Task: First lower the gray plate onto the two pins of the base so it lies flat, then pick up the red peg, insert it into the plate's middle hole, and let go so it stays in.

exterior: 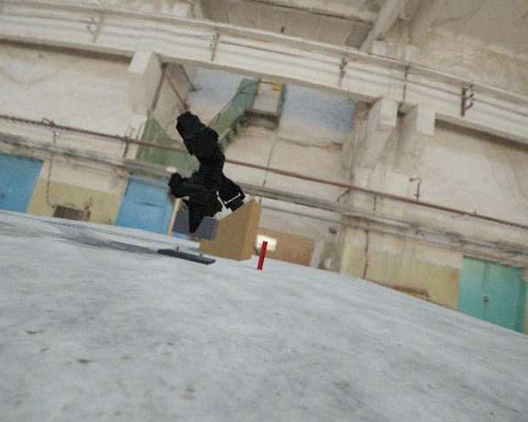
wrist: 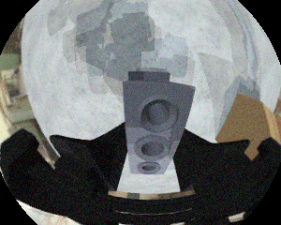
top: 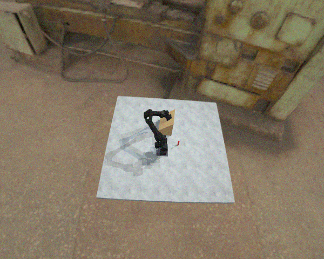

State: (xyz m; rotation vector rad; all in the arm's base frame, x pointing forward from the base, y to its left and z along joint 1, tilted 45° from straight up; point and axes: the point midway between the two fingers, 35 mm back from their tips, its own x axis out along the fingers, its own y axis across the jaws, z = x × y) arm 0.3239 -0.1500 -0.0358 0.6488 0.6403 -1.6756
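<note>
My gripper tip is 50 mm above the dark flat base. Also, from my gripper tip: plate 30 mm above; then red peg 180 mm to the left, 90 mm behind, 20 mm below.
</note>
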